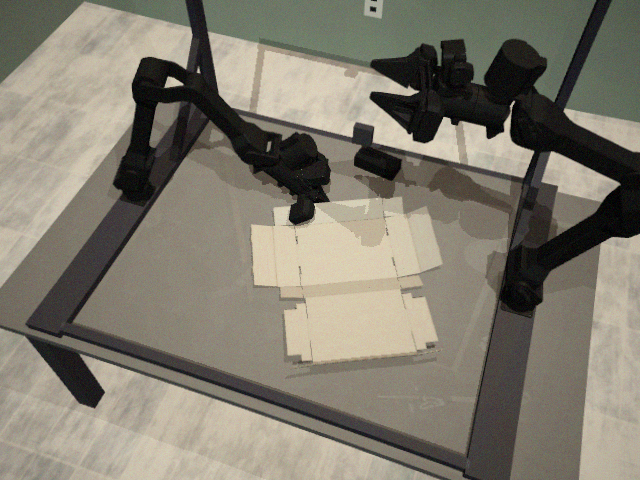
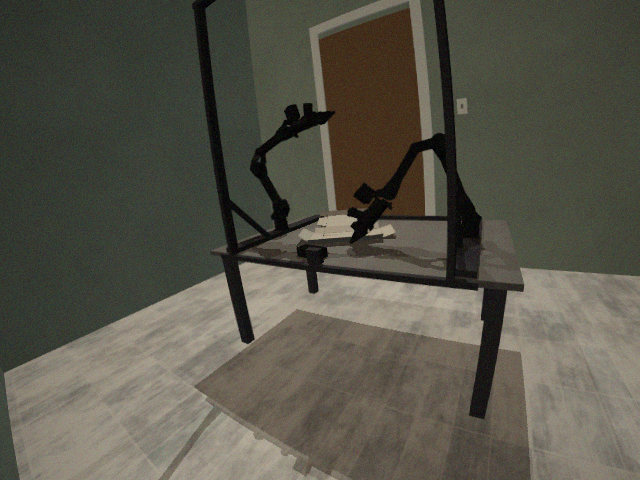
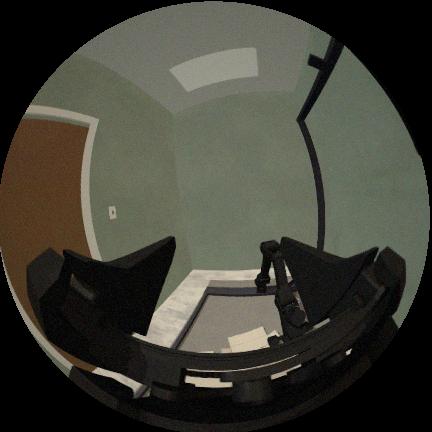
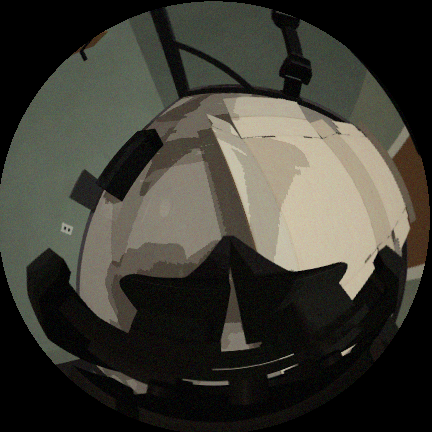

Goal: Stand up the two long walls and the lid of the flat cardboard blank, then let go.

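Where they show: left gripper, fingertip midpoint: [image 1: 370, 78] [image 2: 332, 111] [image 3: 229, 242]; right gripper, fingertip midpoint: [image 1: 328, 203] [image 2: 350, 242] [image 4: 227, 240]; left arm's base, link origin: [image 1: 518, 301] [image 2: 281, 229] [image 4: 290, 94]; right arm's base, link origin: [image 1: 138, 193] [image 2: 470, 236] [image 3: 261, 289].
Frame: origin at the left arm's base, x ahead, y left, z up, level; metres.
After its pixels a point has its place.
Observation:
The cardboard blank [image 1: 343, 258] {x 0.388, y 0.005, z -0.018 m} [image 2: 336, 226] {x 0.294, y 0.074, z 0.004 m} [image 3: 248, 340] {x 0.541, y 0.055, z -0.010 m} [image 4: 320, 190] {x 0.397, y -0.034, z -0.018 m} lies spread on the table, its main panel flat. One long wall [image 1: 351, 210] {x 0.411, y -0.125, z -0.003 m} [image 4: 245, 187] {x 0.433, y -0.128, z 0.006 m} is at its back edge; its exact tilt is unclear. The other long wall [image 1: 351, 286] {x 0.346, y 0.077, z -0.008 m} is a low strip between the main panel and the lid [image 1: 356, 325] {x 0.304, y 0.181, z 0.018 m}, which lies flat toward the front. My right gripper [image 1: 325, 199] {x 0.473, y -0.134, z -0.010 m} [image 2: 352, 240] {x 0.473, y -0.134, z -0.010 m} [image 4: 227, 240] {x 0.473, y -0.134, z -0.010 m} is shut and empty, pointing down beside the back long wall's left part. My left gripper [image 1: 372, 79] {x 0.344, y 0.061, z 0.545 m} [image 2: 333, 112] {x 0.344, y 0.061, z 0.545 m} [image 3: 229, 242] {x 0.344, y 0.061, z 0.545 m} is open and empty, high above the table's back side.
A black block [image 1: 377, 162] {x 0.393, y -0.280, z 0.016 m} [image 4: 132, 165] {x 0.409, y -0.273, z 0.000 m} lies at the table's back edge, with a smaller dark block [image 1: 362, 133] {x 0.457, y -0.358, z 0.025 m} [image 4: 86, 189] {x 0.458, y -0.357, z 0.015 m} beside it. End flaps [image 1: 262, 255] {x 0.562, y 0.069, z -0.003 m} [image 1: 424, 240] {x 0.224, y -0.089, z 0.005 m} stick out at both sides of the blank. Dark frame posts [image 1: 199, 56] {x 0.876, y -0.323, z 0.179 m} [image 2: 214, 129] {x 0.039, y -0.364, z 0.502 m} rise from the table.

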